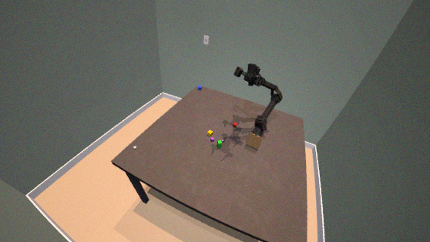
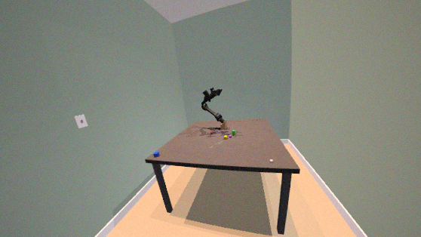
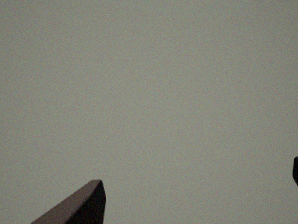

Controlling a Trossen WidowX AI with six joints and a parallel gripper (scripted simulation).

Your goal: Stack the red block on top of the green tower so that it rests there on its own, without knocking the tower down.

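Now: the red block 55 cm below my gripper tip and 18 cm to the right of it. Also, from my gripper tip: white bit 62 cm ahead, 56 cm below, 39 cm to the left; yellow block 55 cm below, 17 cm ahead, 2 cm to the left; purple block 56 cm below, 13 cm ahead, 7 cm to the left.
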